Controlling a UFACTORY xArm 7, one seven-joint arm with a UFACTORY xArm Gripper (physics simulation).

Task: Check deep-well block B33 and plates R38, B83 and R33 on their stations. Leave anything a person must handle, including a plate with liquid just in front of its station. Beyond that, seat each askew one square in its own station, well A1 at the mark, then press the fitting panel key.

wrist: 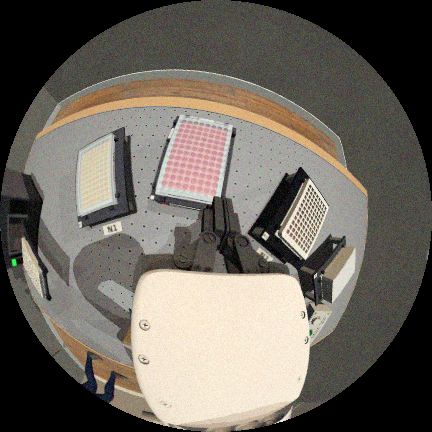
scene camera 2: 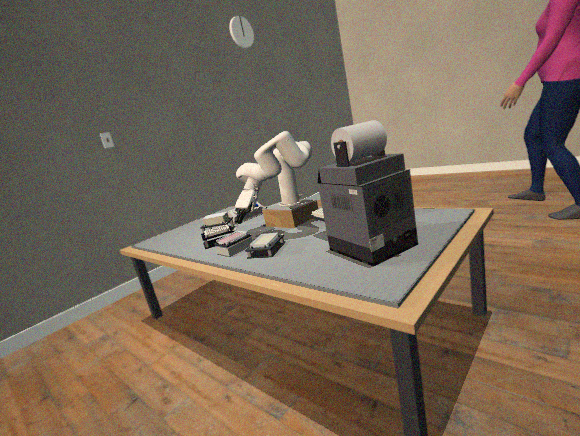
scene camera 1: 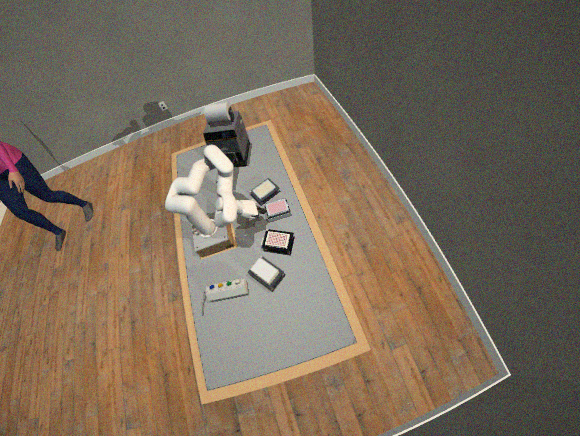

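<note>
My gripper (scene camera 1: 263,211) (scene camera 2: 233,218) (wrist: 218,208) is shut and empty, its tips close to the near edge of the pink-welled plate (scene camera 1: 277,208) (scene camera 2: 232,238) (wrist: 195,160) in the wrist view. That plate lies nearly parallel to its dark station. A pale yellow plate (scene camera 1: 264,190) (scene camera 2: 265,240) (wrist: 96,177) sits on the station labelled N1. A white plate with dark red wells (scene camera 1: 278,239) (scene camera 2: 217,230) (wrist: 306,218) is on a wide black station; whether it is fully seated is unclear. A tall whitish block (scene camera 1: 265,271) (scene camera 2: 215,218) (wrist: 340,275) is on another station. Plate names are unreadable.
A key panel (scene camera 1: 226,290) with blue, yellow, green and white keys lies beyond the arm's base. A dark machine (scene camera 1: 227,142) (scene camera 2: 367,210) (wrist: 17,215) carries a white roll. Another plate (wrist: 34,267) lies near it. A person (scene camera 1: 30,185) (scene camera 2: 555,100) stands away from the table.
</note>
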